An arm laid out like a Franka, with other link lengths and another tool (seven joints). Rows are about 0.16 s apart.
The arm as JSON. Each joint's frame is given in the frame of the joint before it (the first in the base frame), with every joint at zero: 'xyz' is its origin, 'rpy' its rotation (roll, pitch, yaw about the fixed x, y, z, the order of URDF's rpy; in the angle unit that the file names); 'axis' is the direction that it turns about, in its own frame. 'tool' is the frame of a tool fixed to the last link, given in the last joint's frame.
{
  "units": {
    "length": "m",
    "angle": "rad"
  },
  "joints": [
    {
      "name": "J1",
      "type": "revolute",
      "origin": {
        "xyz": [
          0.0,
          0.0,
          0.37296
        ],
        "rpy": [
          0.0,
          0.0,
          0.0
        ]
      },
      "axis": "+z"
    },
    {
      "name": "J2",
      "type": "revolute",
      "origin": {
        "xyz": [
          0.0,
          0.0,
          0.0
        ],
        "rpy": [
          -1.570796,
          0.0,
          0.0
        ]
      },
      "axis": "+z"
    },
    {
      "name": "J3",
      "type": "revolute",
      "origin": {
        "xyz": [
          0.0,
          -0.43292,
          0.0
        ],
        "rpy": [
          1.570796,
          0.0,
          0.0
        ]
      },
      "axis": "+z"
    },
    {
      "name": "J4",
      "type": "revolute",
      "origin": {
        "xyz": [
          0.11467,
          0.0,
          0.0
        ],
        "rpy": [
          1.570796,
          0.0,
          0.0
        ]
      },
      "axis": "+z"
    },
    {
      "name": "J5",
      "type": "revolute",
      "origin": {
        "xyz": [
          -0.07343,
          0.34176,
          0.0
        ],
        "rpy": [
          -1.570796,
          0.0,
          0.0
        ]
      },
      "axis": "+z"
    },
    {
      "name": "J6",
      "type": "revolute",
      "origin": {
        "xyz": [
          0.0,
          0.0,
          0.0
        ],
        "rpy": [
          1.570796,
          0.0,
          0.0
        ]
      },
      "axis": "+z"
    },
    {
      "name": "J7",
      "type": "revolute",
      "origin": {
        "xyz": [
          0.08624,
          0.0,
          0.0
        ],
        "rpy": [
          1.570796,
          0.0,
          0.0
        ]
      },
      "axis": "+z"
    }
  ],
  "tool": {
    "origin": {
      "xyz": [
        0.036,
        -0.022,
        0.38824
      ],
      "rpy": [
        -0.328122,
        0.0,
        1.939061
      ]
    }
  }
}
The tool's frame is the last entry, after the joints.
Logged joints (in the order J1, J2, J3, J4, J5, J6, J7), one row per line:
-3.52, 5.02, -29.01, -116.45, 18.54, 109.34, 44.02
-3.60, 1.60, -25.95, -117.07, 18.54, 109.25, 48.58
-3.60, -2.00, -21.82, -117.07, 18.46, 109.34, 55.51
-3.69, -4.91, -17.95, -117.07, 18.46, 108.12, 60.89
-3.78, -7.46, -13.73, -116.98, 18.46, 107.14, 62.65
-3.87, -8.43, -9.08, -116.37, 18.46, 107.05, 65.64
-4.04, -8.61, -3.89, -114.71, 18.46, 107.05, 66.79
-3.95, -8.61, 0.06, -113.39, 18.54, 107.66, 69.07
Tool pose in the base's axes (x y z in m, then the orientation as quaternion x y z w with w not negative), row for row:
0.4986, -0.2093, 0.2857, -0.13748, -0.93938, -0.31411, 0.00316
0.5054, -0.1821, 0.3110, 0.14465, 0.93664, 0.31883, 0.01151
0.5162, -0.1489, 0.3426, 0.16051, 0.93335, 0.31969, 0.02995
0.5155, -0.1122, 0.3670, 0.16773, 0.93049, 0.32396, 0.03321
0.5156, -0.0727, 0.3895, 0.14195, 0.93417, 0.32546, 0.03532
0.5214, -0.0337, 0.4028, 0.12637, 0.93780, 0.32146, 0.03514
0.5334, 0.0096, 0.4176, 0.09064, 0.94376, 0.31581, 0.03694
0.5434, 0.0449, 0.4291, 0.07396, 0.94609, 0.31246, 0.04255
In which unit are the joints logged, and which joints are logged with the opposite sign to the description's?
The joints are logged in degrees. Opposite sign: none.
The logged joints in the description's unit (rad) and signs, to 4 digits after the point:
-0.0614, 0.0876, -0.5063, -2.0324, 0.3236, 1.9083, 0.7683
-0.0628, 0.0279, -0.4529, -2.0433, 0.3236, 1.9068, 0.8479
-0.0628, -0.0349, -0.3808, -2.0433, 0.3222, 1.9083, 0.9688
-0.0644, -0.0857, -0.3133, -2.0433, 0.3222, 1.8870, 1.0627
-0.0660, -0.1302, -0.2396, -2.0417, 0.3222, 1.8699, 1.0934
-0.0675, -0.1471, -0.1585, -2.0310, 0.3222, 1.8684, 1.1456
-0.0705, -0.1503, -0.0679, -2.0021, 0.3222, 1.8684, 1.1657
-0.0689, -0.1503, 0.0010, -1.9790, 0.3236, 1.8790, 1.2055

